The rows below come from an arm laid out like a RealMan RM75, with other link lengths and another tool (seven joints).
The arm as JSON. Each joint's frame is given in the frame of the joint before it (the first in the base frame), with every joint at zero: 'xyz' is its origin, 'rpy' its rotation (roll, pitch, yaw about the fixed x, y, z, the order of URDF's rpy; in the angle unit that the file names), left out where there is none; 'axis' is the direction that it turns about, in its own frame. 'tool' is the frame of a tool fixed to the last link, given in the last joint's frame.
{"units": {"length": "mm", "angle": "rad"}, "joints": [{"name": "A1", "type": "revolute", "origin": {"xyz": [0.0, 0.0, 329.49]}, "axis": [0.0, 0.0, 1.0]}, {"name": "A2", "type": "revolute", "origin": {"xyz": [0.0, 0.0, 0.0]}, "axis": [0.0, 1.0, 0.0]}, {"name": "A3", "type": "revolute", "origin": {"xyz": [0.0, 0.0, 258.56]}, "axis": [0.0, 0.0, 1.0]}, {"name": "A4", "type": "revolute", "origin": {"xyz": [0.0, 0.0, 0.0]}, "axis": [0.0, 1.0, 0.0]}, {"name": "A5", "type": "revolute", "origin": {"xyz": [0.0, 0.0, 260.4]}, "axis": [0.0, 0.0, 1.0]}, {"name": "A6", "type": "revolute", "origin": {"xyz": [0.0, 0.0, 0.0]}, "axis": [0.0, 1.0, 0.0]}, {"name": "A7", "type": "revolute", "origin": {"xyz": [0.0, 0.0, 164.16]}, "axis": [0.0, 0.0, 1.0]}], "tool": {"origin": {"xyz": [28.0, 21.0, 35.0], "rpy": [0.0, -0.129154, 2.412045]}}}
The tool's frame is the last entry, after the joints.
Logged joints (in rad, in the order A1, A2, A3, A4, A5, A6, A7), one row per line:
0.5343, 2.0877, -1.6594, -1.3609, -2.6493, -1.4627, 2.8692
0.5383, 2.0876, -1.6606, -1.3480, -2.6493, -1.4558, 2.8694
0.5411, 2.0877, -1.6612, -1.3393, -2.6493, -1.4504, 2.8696
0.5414, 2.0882, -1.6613, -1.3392, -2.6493, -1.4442, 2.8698
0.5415, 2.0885, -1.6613, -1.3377, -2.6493, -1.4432, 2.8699
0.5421, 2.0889, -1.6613, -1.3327, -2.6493, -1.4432, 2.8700
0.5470, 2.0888, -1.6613, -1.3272, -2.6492, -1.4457, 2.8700
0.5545, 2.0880, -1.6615, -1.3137, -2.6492, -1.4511, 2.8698
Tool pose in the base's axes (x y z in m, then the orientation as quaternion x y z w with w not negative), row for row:
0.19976, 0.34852, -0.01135, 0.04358, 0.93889, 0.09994, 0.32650
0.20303, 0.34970, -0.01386, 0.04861, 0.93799, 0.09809, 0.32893
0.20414, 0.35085, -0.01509, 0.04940, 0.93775, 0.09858, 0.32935
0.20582, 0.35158, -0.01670, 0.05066, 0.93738, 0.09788, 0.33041
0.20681, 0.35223, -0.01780, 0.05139, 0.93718, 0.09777, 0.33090
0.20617, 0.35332, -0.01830, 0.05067, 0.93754, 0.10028, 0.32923
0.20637, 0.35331, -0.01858, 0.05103, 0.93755, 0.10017, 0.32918
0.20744, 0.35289, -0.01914, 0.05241, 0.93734, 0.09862, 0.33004
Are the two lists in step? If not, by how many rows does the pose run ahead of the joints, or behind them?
The pose runs 2 rows behind the joints: the pose in row i belongs to the joints in row i - 2.
